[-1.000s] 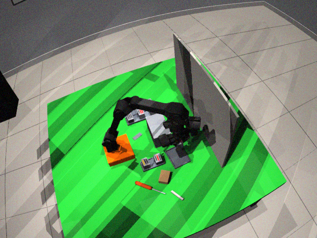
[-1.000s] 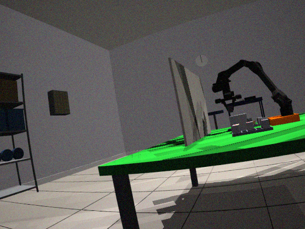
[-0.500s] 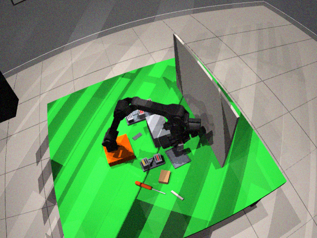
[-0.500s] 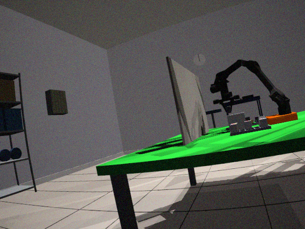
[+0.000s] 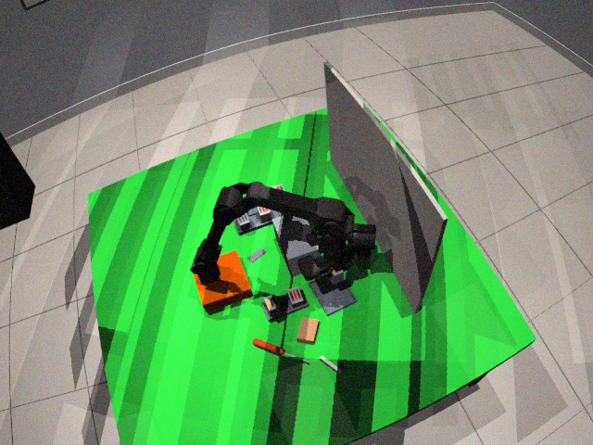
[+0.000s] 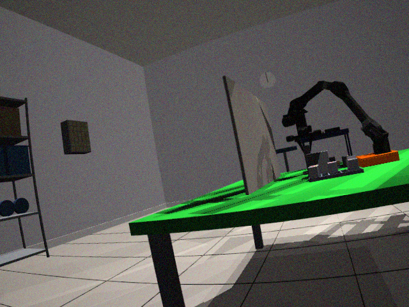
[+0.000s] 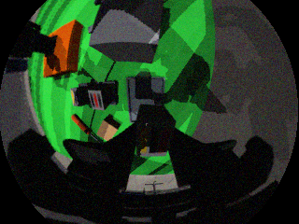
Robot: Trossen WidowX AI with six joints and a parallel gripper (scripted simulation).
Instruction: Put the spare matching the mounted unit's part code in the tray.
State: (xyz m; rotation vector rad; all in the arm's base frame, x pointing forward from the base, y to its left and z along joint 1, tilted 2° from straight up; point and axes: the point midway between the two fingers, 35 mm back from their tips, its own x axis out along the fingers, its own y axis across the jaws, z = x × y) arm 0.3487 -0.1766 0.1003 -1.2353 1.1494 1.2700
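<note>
The flat grey tray lies 10 mm behind my gripper tip, 10 mm to the left of it and 110 mm below it. From my gripper tip the other things lie so: grey mounted unit (60 mm behind, 190 mm to the left, 60 mm below); then brown block (120 mm behind, 100 mm to the right, 100 mm below); then small white bar (90 mm behind, 220 mm to the right, 100 mm below).
</note>
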